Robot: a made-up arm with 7 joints. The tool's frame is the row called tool. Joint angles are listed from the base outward.
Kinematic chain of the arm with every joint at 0, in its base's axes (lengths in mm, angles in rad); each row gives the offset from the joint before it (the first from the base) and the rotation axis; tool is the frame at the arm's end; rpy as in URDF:
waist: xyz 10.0 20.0 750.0 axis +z
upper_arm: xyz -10.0 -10.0 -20.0 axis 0 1 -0.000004
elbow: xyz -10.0 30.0 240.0 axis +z
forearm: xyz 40.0 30.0 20.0 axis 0 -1 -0.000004
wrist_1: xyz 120.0 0.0 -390.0 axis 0 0.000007 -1
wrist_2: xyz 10.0 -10.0 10.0 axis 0 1 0.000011
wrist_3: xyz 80.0 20.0 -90.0 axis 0 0.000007 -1
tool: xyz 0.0 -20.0 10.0 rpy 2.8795 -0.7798 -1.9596
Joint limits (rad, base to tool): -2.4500..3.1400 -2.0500..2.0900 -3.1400..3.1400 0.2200..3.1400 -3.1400..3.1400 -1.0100..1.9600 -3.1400..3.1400
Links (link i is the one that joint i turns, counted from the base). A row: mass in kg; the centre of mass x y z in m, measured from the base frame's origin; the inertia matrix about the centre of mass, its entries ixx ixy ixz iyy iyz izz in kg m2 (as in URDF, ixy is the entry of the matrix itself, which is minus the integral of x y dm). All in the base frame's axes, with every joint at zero. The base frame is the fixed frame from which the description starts. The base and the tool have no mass.
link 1: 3.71; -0.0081 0.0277 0.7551; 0.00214 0 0 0.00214 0 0.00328
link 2: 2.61; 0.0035 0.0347 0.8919; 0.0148 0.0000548 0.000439 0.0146 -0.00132 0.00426
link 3: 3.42; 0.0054 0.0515 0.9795; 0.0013 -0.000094 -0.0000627 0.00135 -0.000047 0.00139
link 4: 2.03; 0.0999 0.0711 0.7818; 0.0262 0 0.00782 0.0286 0 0.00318
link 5: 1.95; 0.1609 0.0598 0.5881; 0.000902 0 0 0.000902 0 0.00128
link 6: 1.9; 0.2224 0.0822 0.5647; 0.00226 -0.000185 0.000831 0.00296 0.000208 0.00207
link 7: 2.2; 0.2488 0.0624 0.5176; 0.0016 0 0 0.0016 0 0.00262
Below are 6 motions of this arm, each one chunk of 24 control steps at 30 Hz.
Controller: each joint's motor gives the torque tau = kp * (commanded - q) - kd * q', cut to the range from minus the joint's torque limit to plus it. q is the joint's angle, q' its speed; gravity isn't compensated. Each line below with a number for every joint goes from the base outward.
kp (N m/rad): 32 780 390 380 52 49 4.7
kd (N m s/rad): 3.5 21 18 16 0.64 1.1 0.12
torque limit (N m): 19 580 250 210 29 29 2.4
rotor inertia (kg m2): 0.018 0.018 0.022 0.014 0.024 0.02 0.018
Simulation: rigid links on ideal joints. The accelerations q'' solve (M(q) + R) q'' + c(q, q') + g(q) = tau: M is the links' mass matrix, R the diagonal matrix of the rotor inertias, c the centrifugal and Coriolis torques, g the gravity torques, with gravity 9.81 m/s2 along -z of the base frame. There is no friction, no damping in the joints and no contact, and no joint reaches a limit. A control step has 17 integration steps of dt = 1/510 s. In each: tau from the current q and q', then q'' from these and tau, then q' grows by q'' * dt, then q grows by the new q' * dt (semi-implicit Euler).
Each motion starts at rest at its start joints. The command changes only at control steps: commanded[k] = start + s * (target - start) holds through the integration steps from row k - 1 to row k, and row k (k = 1, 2, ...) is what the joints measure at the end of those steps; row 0 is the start. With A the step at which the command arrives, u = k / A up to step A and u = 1 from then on. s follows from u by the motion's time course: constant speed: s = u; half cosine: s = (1 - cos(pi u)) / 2; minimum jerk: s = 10 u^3 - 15 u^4 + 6 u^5; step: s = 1 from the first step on.
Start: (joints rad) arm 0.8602 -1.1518 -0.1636 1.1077 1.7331 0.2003 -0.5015
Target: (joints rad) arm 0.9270 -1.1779 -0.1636 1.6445 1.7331 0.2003 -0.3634
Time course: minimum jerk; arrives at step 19
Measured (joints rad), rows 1 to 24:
1: 0.8598 -1.1618 -0.1640 1.0944 1.7422 0.1930 -0.5010
2: 0.8592 -1.1706 -0.1658 1.0808 1.7751 0.1648 -0.4941
3: 0.8585 -1.1711 -0.1703 1.0747 1.8024 0.1346 -0.4765
4: 0.8588 -1.1658 -0.1768 1.0756 1.8093 0.1190 -0.4514
5: 0.8619 -1.1588 -0.1833 1.0851 1.8067 0.1193 -0.4268
6: 0.8693 -1.1532 -0.1878 1.1051 1.8070 0.1273 -0.4082
7: 0.8821 -1.1510 -0.1890 1.1363 1.8111 0.1348 -0.3963
8: 0.8995 -1.1521 -0.1868 1.1782 1.8129 0.1397 -0.3884
9: 0.9195 -1.1562 -0.1823 1.2299 1.8082 0.1448 -0.3816
10: 0.9390 -1.1626 -0.1770 1.2894 1.7971 0.1526 -0.3743
11: 0.9552 -1.1709 -0.1722 1.3536 1.7826 0.1624 -0.3661
12: 0.9656 -1.1810 -0.1690 1.4188 1.7672 0.1704 -0.3580
13: 0.9688 -1.1927 -0.1683 1.4816 1.7525 0.1725 -0.3515
14: 0.9652 -1.2053 -0.1706 1.5388 1.7391 0.1668 -0.3487
15: 0.9562 -1.2181 -0.1753 1.5883 1.7269 0.1542 -0.3515
16: 0.9440 -1.2303 -0.1811 1.6283 1.7163 0.1384 -0.3610
17: 0.9304 -1.2408 -0.1866 1.6582 1.7079 0.1233 -0.3765
18: 0.9165 -1.2484 -0.1905 1.6779 1.7025 0.1122 -0.3956
19: 0.9028 -1.2522 -0.1925 1.6881 1.7013 0.1066 -0.4145
20: 0.8897 -1.2516 -0.1924 1.6906 1.7050 0.1064 -0.4286
21: 0.8780 -1.2469 -0.1902 1.6871 1.7129 0.1111 -0.4341
22: 0.8680 -1.2391 -0.1863 1.6790 1.7235 0.1194 -0.4285
23: 0.8606 -1.2297 -0.1814 1.6681 1.7352 0.1294 -0.4116
24: 0.8560 -1.2200 -0.1762 1.6558 1.7468 0.1388 -0.3857

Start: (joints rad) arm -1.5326 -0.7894 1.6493 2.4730 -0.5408 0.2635 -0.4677
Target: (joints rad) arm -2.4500 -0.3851 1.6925 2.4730 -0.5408 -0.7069 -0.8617
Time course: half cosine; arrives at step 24
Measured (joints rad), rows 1 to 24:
1: -1.5339 -0.7960 1.6500 2.4715 -0.5400 0.2573 -0.4642
2: -1.5362 -0.8102 1.6558 2.4665 -0.5523 0.2408 -0.4591
3: -1.5388 -0.8266 1.6651 2.4591 -0.5815 0.2145 -0.4625
4: -1.5416 -0.8407 1.6762 2.4505 -0.6145 0.1786 -0.4850
5: -1.5450 -0.8486 1.6873 2.4424 -0.6403 0.1340 -0.5312
6: -1.5492 -0.8474 1.6968 2.4363 -0.6567 0.0834 -0.5972
7: -1.5546 -0.8355 1.7034 2.4331 -0.6658 0.0300 -0.6728
8: -1.5616 -0.8132 1.7067 2.4333 -0.6675 -0.0245 -0.7453
9: -1.5710 -0.7821 1.7068 2.4368 -0.6603 -0.0796 -0.8023
10: -1.5837 -0.7447 1.7047 2.4430 -0.6447 -0.1362 -0.8350
11: -1.6007 -0.7038 1.7015 2.4510 -0.6236 -0.1953 -0.8402
12: -1.6232 -0.6619 1.6981 2.4596 -0.6012 -0.2575 -0.8207
13: -1.6521 -0.6215 1.6953 2.4677 -0.5812 -0.3228 -0.7853
14: -1.6885 -0.5846 1.6937 2.4742 -0.5664 -0.3896 -0.7460
15: -1.7330 -0.5523 1.6933 2.4785 -0.5585 -0.4554 -0.7152
16: -1.7859 -0.5254 1.6941 2.4801 -0.5581 -0.5176 -0.7031
17: -1.8468 -0.5039 1.6957 2.4790 -0.5651 -0.5736 -0.7149
18: -1.9148 -0.4873 1.6980 2.4753 -0.5779 -0.6221 -0.7505
19: -1.9886 -0.4749 1.7004 2.4696 -0.5940 -0.6625 -0.8048
20: -2.0667 -0.4656 1.7027 2.4626 -0.6107 -0.6950 -0.8692
21: -2.1475 -0.4585 1.7047 2.4549 -0.6253 -0.7199 -0.9332
22: -2.2293 -0.4528 1.7059 2.4473 -0.6359 -0.7375 -0.9873
23: -2.3106 -0.4479 1.7062 2.4404 -0.6414 -0.7478 -1.0240
24: -2.3901 -0.4437 1.7055 2.4347 -0.6416 -0.7508 -1.0392

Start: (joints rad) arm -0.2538 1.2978 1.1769 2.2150 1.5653 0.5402 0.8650
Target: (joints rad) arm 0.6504 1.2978 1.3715 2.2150 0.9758 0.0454 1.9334
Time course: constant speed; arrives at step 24
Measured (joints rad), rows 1 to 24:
1: -0.2529 1.3082 1.1798 2.2149 1.5465 0.5312 0.8729
2: -0.2514 1.3272 1.1758 2.2096 1.5131 0.5008 0.8935
3: -0.2494 1.3496 1.1668 2.2008 1.4878 0.4500 0.9199
4: -0.2470 1.3719 1.1559 2.1903 1.4751 0.3956 0.9451
5: -0.2438 1.3911 1.1460 2.1801 1.4638 0.3503 0.9669
6: -0.2387 1.4046 1.1397 2.1720 1.4463 0.3173 0.9860
7: -0.2310 1.4111 1.1387 2.1677 1.4234 0.2945 1.0058
8: -0.2202 1.4105 1.1436 2.1674 1.3980 0.2787 1.0311
9: -0.2062 1.4041 1.1542 2.1709 1.3710 0.2678 1.0672
10: -0.1892 1.3937 1.1691 2.1772 1.3420 0.2597 1.1179
11: -0.1693 1.3817 1.1864 2.1848 1.3118 0.2524 1.1837
12: -0.1469 1.3702 1.2045 2.1925 1.2820 0.2439 1.2619
13: -0.1219 1.3609 1.2215 2.1990 1.2543 0.2325 1.3466
14: -0.0945 1.3549 1.2363 2.2037 1.2290 0.2173 1.4308
15: -0.0646 1.3528 1.2481 2.2063 1.2058 0.1985 1.5073
16: -0.0323 1.3543 1.2570 2.2070 1.1843 0.1767 1.5704
17: 0.0024 1.3587 1.2632 2.2060 1.1643 0.1530 1.6176
18: 0.0396 1.3648 1.2675 2.2039 1.1455 0.1285 1.6494
19: 0.0793 1.3714 1.2710 2.2013 1.1270 0.1044 1.6694
20: 0.1214 1.3773 1.2744 2.1987 1.1080 0.0814 1.6833
21: 0.1659 1.3818 1.2785 2.1965 1.0878 0.0600 1.6973
22: 0.2129 1.3843 1.2841 2.1950 1.0662 0.0403 1.7173
23: 0.2622 1.3848 1.2912 2.1944 1.0429 0.0223 1.7474
24: 0.3136 1.3835 1.2999 2.1945 1.0184 0.0055 1.7896

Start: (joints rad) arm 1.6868 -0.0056 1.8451 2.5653 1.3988 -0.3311 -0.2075
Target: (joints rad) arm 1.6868 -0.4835 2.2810 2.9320 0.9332 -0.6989 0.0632
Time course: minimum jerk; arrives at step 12
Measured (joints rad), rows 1 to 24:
1: 1.6842 -0.0075 1.8457 2.5633 1.4092 -0.3557 -0.2070
2: 1.6699 -0.0140 1.8515 2.5614 1.4326 -0.4016 -0.2043
3: 1.6343 -0.0297 1.8672 2.5655 1.4475 -0.4472 -0.1944
4: 1.5739 -0.0601 1.8959 2.5832 1.4288 -0.4904 -0.1731
5: 1.4972 -0.1081 1.9388 2.6213 1.3606 -0.5364 -0.1422
6: 1.4251 -0.1719 1.9940 2.6804 1.2446 -0.5855 -0.1104
7: 1.3833 -0.2479 2.0570 2.7508 1.1051 -0.6317 -0.0870
8: 1.3865 -0.3337 2.1205 2.8161 0.9823 -0.6708 -0.0735
9: 1.4307 -0.4238 2.1767 2.8610 0.9097 -0.7033 -0.0615
10: 1.4994 -0.5073 2.2204 2.8790 0.8955 -0.7272 -0.0376
11: 1.5757 -0.5724 2.2505 2.8737 0.9238 -0.7366 0.0089
12: 1.6482 -0.6128 2.2694 2.8564 0.9684 -0.7284 0.0799
13: 1.7096 -0.6295 2.2815 2.8407 1.0052 -0.7094 0.1669
14: 1.7572 -0.6272 2.2886 2.8352 1.0177 -0.6931 0.2534
15: 1.7917 -0.6112 2.2910 2.8419 1.0023 -0.6891 0.3182
16: 1.8157 -0.5864 2.2895 2.8594 0.9689 -0.6985 0.3426
17: 1.8322 -0.5571 2.2861 2.8841 0.9344 -0.7174 0.3166
18: 1.8443 -0.5277 2.2826 2.9114 0.9127 -0.7411 0.2423
19: 1.8539 -0.5019 2.2803 2.9369 0.9074 -0.7653 0.1340
20: 1.8615 -0.4829 2.2795 2.9571 0.9126 -0.7865 0.0145
21: 1.8663 -0.4725 2.2795 2.9700 0.9193 -0.8012 -0.0908
22: 1.8679 -0.4710 2.2795 2.9751 0.9221 -0.8073 -0.1609
23: 1.8659 -0.4772 2.2792 2.9729 0.9211 -0.8044 -0.1844
24: 1.8608 -0.4890 2.2786 2.9650 0.9198 -0.7948 -0.1615

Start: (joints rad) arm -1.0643 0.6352 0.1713 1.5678 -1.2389 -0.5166 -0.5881
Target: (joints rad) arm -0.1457 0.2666 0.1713 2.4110 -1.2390 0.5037 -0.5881
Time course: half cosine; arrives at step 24
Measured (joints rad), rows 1 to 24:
1: -1.0633 0.6431 0.1701 1.5655 -1.2405 -0.5162 -0.5887
2: -1.0608 0.6579 0.1663 1.5565 -1.2533 -0.4971 -0.5896
3: -1.0567 0.6735 0.1600 1.5453 -1.2846 -0.4499 -0.5915
4: -1.0506 0.6864 0.1520 1.5368 -1.3257 -0.3840 -0.5980
5: -1.0422 0.6942 0.1436 1.5347 -1.3623 -0.3154 -0.6133
6: -1.0321 0.6948 0.1363 1.5424 -1.3851 -0.2538 -0.6390
7: -1.0208 0.6872 0.1311 1.5627 -1.3922 -0.1994 -0.6725
8: -1.0081 0.6710 0.1285 1.5972 -1.3860 -0.1472 -0.7075
9: -0.9939 0.6473 0.1282 1.6451 -1.3696 -0.0927 -0.7364
10: -0.9782 0.6176 0.1295 1.7038 -1.3466 -0.0353 -0.7516
11: -0.9610 0.5838 0.1320 1.7701 -1.3215 0.0226 -0.7483
12: -0.9419 0.5477 0.1349 1.8401 -1.2994 0.0785 -0.7258
13: -0.9203 0.5107 0.1378 1.9110 -1.2830 0.1315 -0.6880
14: -0.8947 0.4745 0.1406 1.9804 -1.2720 0.1829 -0.6428
15: -0.8637 0.4405 0.1430 2.0465 -1.2643 0.2341 -0.5990
16: -0.8257 0.4097 0.1454 2.1081 -1.2585 0.2855 -0.5639
17: -0.7794 0.3826 0.1477 2.1641 -1.2546 0.3356 -0.5422
18: -0.7238 0.3596 0.1502 2.2137 -1.2533 0.3822 -0.5350
19: -0.6585 0.3406 0.1530 2.2564 -1.2541 0.4232 -0.5413
20: -0.5840 0.3257 0.1562 2.2916 -1.2560 0.4569 -0.5579
21: -0.5015 0.3147 0.1596 2.3194 -1.2583 0.4823 -0.5807
22: -0.4135 0.3072 0.1634 2.3397 -1.2608 0.4987 -0.6055
23: -0.3228 0.3028 0.1672 2.3527 -1.2634 0.5058 -0.6283
24: -0.2332 0.3011 0.1710 2.3590 -1.2660 0.5039 -0.6466

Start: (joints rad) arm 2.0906 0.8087 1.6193 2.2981 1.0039 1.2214 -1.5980
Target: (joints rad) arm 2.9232 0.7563 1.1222 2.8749 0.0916 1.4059 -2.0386
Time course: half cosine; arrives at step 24
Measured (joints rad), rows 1 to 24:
1: 2.0919 0.8157 1.6172 2.2958 0.9995 1.2347 -1.6001
2: 2.0972 0.8293 1.6058 2.2931 0.9828 1.2489 -1.6037
3: 2.1069 0.8444 1.5867 2.2933 0.9545 1.2448 -1.6042
4: 2.1206 0.8584 1.5627 2.2984 0.9225 1.2280 -1.5980
5: 2.1368 0.8699 1.5363 2.3093 0.8895 1.2132 -1.5849
6: 2.1543 0.8775 1.5096 2.3263 0.8512 1.2098 -1.5685
7: 2.1726 0.8806 1.4835 2.3491 0.8041 1.2193 -1.5556
8: 2.1922 0.8790 1.4585 2.3774 0.7496 1.2381 -1.5535
9: 2.2138 0.8734 1.4344 2.4106 0.6918 1.2614 -1.5678
10: 2.2382 0.8652 1.4107 2.4477 0.6335 1.2848 -1.6013
11: 2.2658 0.8556 1.3866 2.4878 0.5753 1.3060 -1.6527
12: 2.2967 0.8462 1.3615 2.5293 0.5168 1.3247 -1.7176
13: 2.3304 0.8378 1.3352 2.5709 0.4581 1.3416 -1.7889
14: 2.3667 0.8312 1.3079 2.6116 0.3995 1.3576 -1.8588
15: 2.4049 0.8265 1.2799 2.6502 0.3421 1.3732 -1.9202
16: 2.4446 0.8238 1.2520 2.6860 0.2868 1.3884 -1.9683
17: 2.4855 0.8225 1.2250 2.7187 0.2349 1.4032 -2.0010
18: 2.5271 0.8222 1.1995 2.7479 0.1877 1.4170 -2.0189
19: 2.5690 0.8223 1.1764 2.7733 0.1464 1.4297 -2.0250
20: 2.6110 0.8224 1.1563 2.7950 0.1120 1.4409 -2.0238
21: 2.6527 0.8220 1.1395 2.8128 0.0854 1.4502 -2.0197
22: 2.6936 0.8211 1.1265 2.8266 0.0670 1.4572 -2.0166
23: 2.7334 0.8196 1.1174 2.8362 0.0571 1.4619 -2.0170
24: 2.7715 0.8177 1.1124 2.8414 0.0557 1.4643 -2.0214

